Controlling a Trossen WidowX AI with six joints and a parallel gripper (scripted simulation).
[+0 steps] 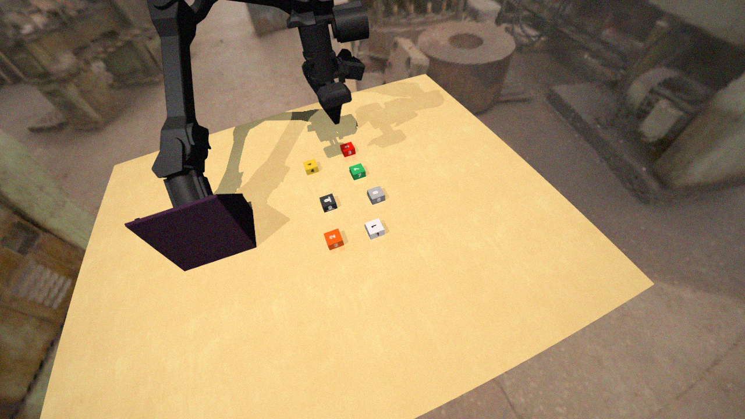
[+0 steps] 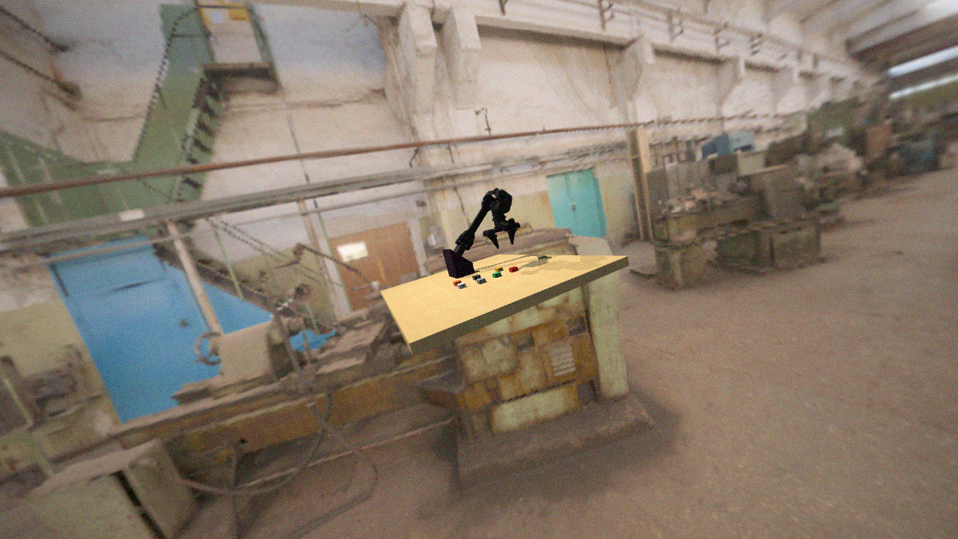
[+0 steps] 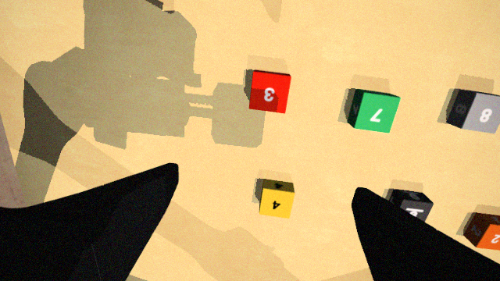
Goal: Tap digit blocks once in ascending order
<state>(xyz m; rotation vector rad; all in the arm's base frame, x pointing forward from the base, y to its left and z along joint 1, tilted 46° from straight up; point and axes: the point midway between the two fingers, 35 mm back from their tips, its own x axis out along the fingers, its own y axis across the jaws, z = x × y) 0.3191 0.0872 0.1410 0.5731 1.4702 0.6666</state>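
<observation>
My gripper tip is 10 mm short of the white 1 block, 270 mm to the left of it and 120 mm above it. Also, from my gripper tip: red 3 block 20 mm ahead, 120 mm below; then green 7 block 20 mm ahead, 90 mm to the right, 120 mm below; then yellow 4 block 90 mm behind, 20 mm to the right, 120 mm below.
</observation>
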